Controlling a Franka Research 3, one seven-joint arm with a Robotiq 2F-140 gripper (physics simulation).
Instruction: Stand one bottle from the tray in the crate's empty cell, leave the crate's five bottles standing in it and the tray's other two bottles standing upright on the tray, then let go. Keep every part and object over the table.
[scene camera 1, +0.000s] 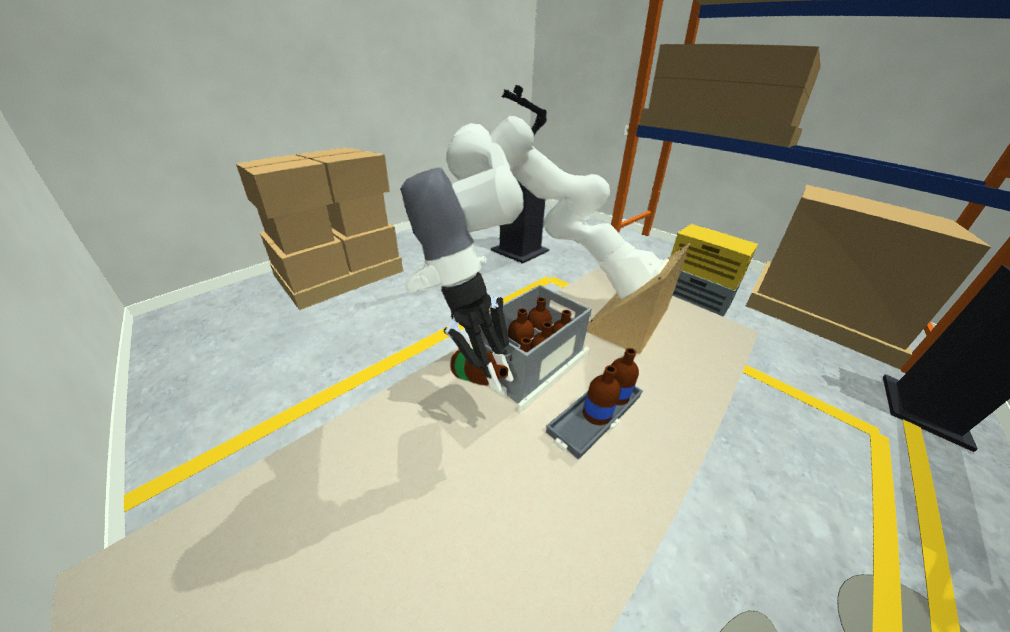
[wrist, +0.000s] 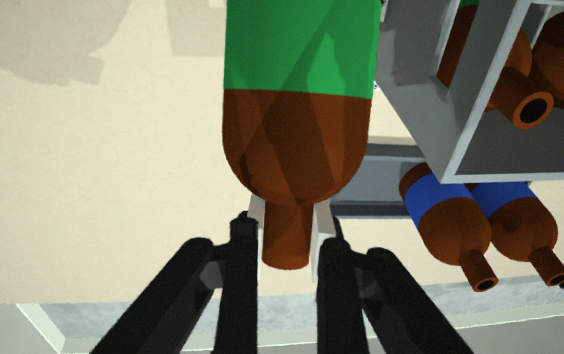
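My gripper is shut on the neck of a brown bottle with a green band. The bottle is tipped far over, off the table, beside the crate's left side in the scene view. The grey crate holds several brown bottles; the arm and crate walls partly hide its cells. Two blue-banded bottles stand upright on the dark tray, towards its far end in the scene view.
The pale table lies under all of this. A slanted brown panel stands behind the crate, next to the arm's base. Stacked cartons, a yellow case and an orange rack post stand off the table.
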